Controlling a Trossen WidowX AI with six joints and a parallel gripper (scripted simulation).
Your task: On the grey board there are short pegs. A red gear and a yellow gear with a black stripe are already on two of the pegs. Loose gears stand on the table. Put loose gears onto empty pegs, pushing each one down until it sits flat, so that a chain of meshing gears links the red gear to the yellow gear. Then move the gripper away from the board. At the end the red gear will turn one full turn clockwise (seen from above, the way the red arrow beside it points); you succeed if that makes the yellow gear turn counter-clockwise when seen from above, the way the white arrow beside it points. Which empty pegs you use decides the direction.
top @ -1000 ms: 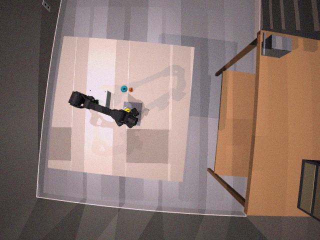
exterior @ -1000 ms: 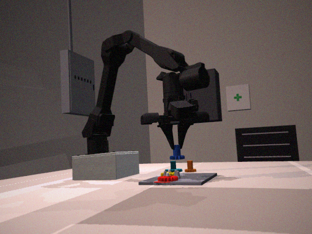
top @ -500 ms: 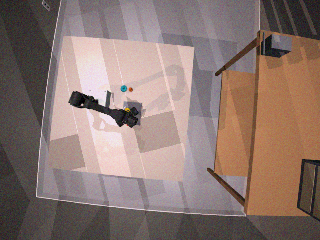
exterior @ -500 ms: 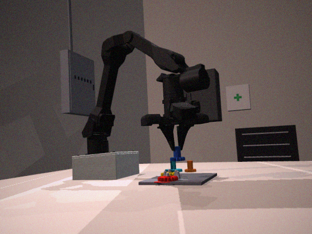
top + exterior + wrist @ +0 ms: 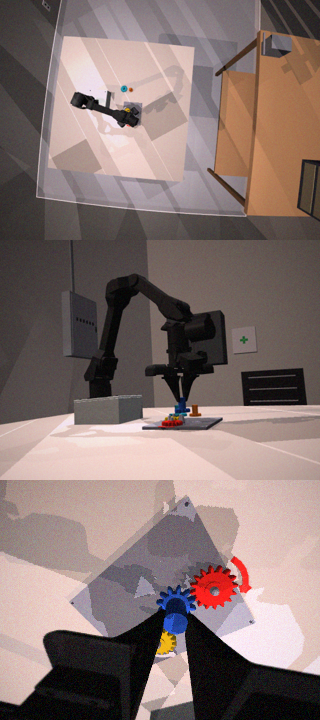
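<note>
My gripper tip is now 5 cm above the red gear, 4 cm to the left of it and 2 cm past it. Also, from my gripper tip: blue gear 1 cm below; red arrow 7 cm to the right, 6 cm below, 3 cm behind; yellow gear 7 cm to the left, 5 cm below, 5 cm behind.
</note>
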